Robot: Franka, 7 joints.
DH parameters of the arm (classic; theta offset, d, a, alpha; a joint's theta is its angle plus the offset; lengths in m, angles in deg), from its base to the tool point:
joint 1: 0 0.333 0 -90
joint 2: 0 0 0 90
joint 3: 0 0.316 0.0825 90
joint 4: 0 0 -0.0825 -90
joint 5: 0 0.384 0 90
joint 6: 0 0 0.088 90
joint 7: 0 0.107 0 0
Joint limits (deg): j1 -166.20..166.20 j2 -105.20..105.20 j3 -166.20..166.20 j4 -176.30..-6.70 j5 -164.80..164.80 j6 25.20..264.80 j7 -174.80..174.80
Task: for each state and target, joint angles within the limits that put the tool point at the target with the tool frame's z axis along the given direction. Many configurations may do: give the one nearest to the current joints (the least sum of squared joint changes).
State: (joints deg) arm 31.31 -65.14 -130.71 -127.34 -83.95 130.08 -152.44
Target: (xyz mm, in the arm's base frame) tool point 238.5 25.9 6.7 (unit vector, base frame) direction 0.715 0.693 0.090
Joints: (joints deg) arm 36.99 -105.14 -166.20 -158.60 -35.02 163.75 -152.44
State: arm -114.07 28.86 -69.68 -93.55 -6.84 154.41 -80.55
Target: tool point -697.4 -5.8 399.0 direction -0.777 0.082 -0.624
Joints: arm -155.95 28.63 -23.84 -102.64 28.02 179.67 -80.55
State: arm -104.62 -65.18 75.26 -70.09 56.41 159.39 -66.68
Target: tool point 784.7 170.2 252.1 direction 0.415 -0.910 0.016
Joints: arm -134.07 -105.20 75.21 -50.16 20.64 116.54 -66.68
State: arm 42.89 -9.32 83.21 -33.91 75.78 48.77 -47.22
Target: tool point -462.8 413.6 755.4 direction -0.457 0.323 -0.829
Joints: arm 12.52 -42.99 76.56 -64.73 66.08 92.20 -47.22
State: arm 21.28 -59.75 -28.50 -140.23 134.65 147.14 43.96
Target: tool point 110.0 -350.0 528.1 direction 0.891 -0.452 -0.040
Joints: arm 4.88 -72.27 -48.34 -136.23 133.95 194.89 43.96
